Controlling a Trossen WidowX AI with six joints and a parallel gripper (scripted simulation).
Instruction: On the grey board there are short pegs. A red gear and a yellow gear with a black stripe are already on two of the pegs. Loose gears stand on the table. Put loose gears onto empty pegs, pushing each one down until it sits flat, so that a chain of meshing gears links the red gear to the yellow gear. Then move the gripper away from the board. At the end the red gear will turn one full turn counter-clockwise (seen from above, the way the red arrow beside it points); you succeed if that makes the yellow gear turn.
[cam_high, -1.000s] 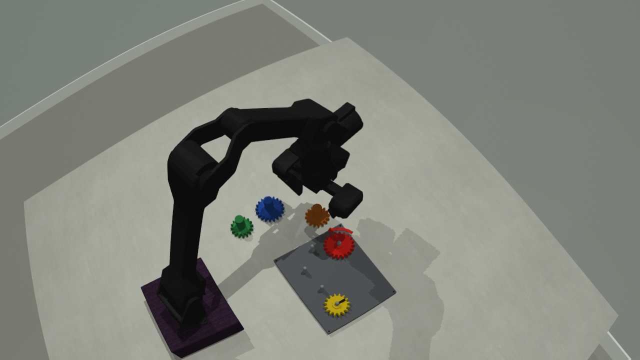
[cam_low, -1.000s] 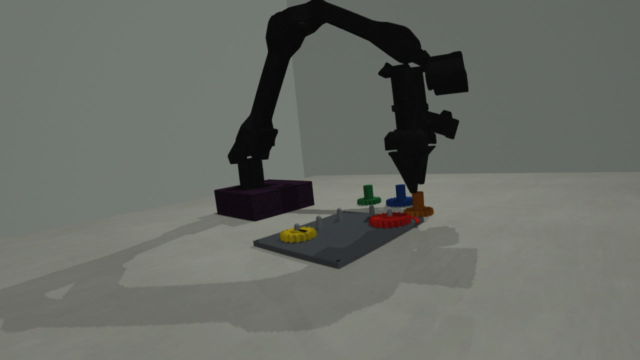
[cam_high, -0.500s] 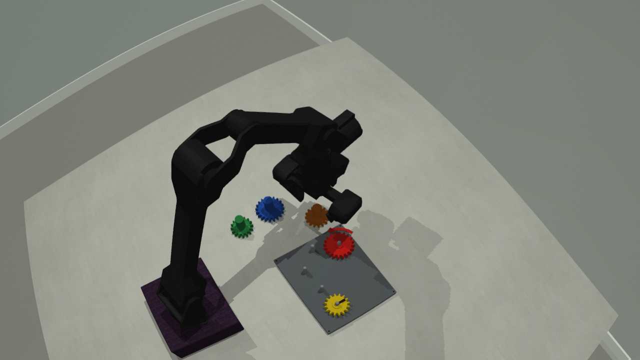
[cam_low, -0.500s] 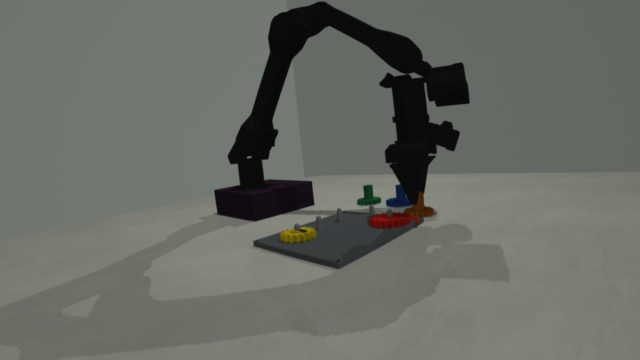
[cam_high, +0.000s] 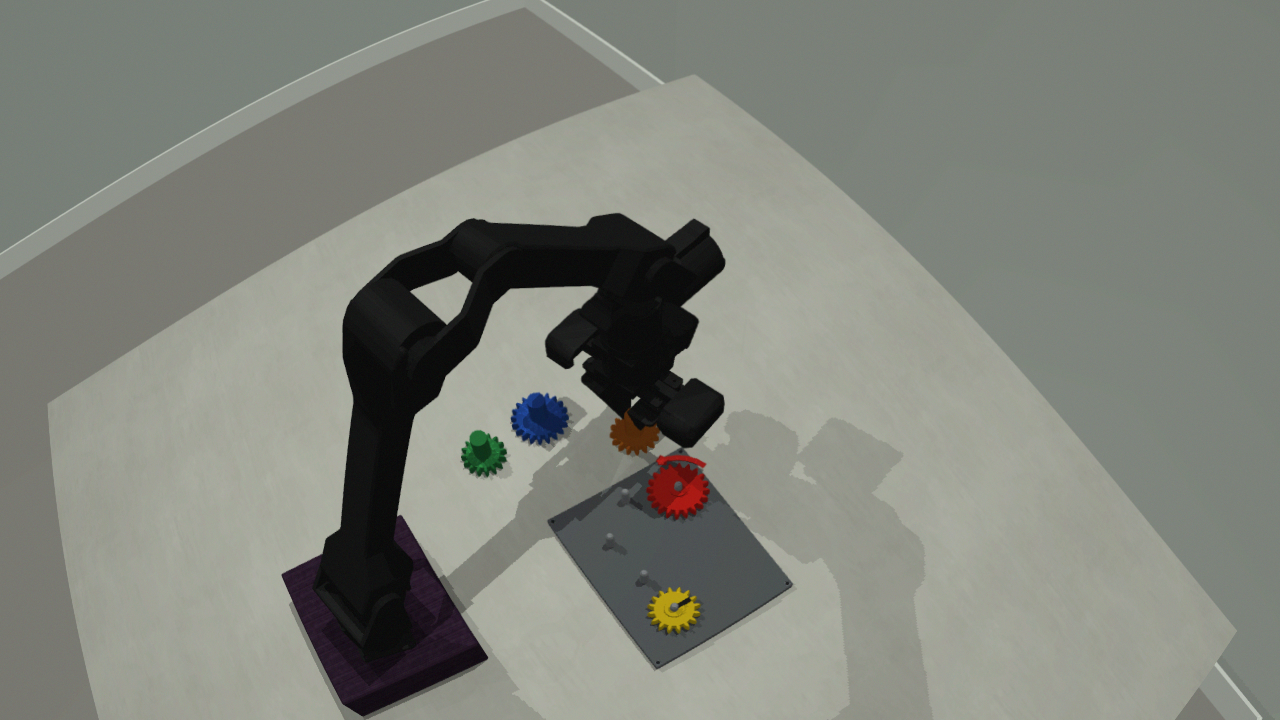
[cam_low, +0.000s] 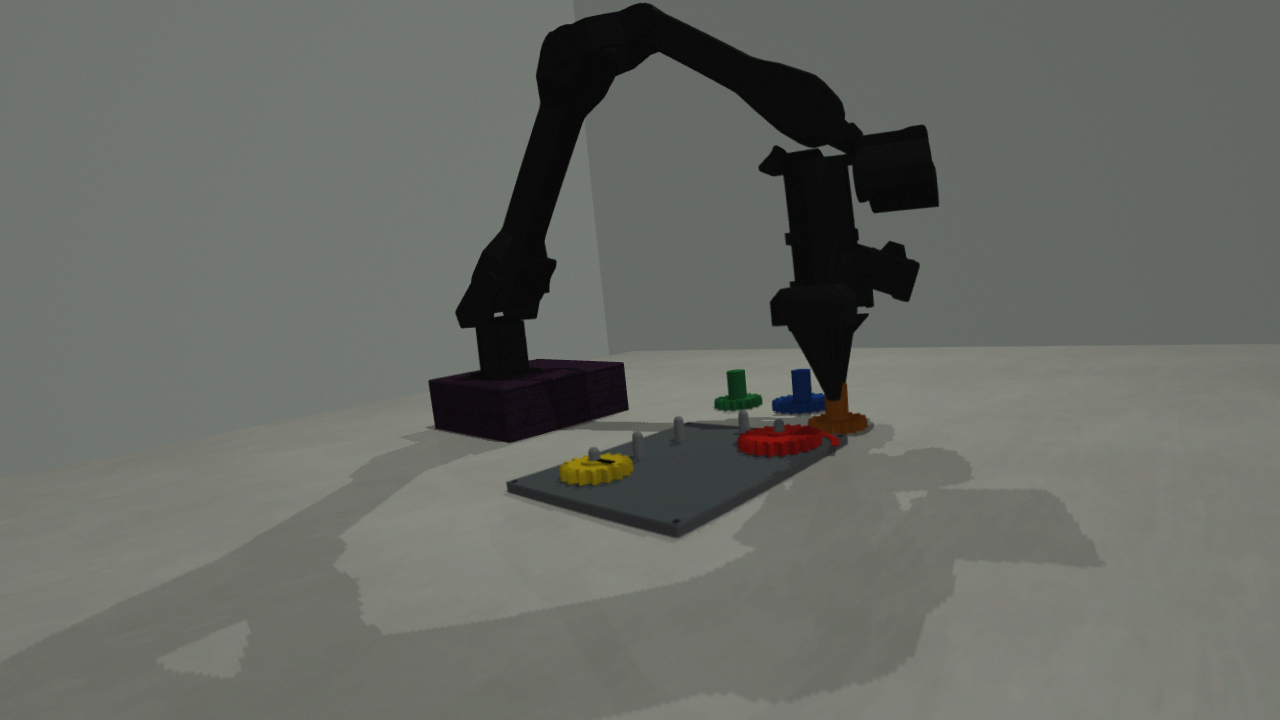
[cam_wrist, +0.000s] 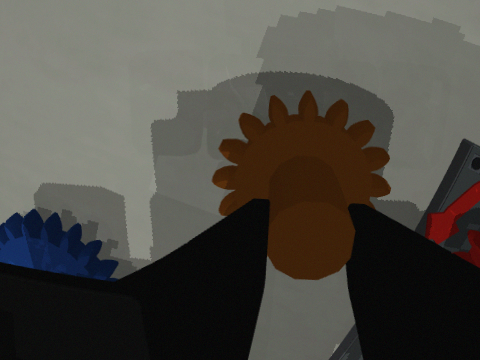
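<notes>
Right now my gripper tip is 90 mm to the left of the red gear, 10 mm short of it and 10 mm above it. The rest, counted from my gripper tip: orange gear (10 mm below); then blue gear (90 mm behind, 60 mm to the left, 10 mm below); then red arrow (60 mm to the right, 30 mm ahead, 20 mm below).
</notes>
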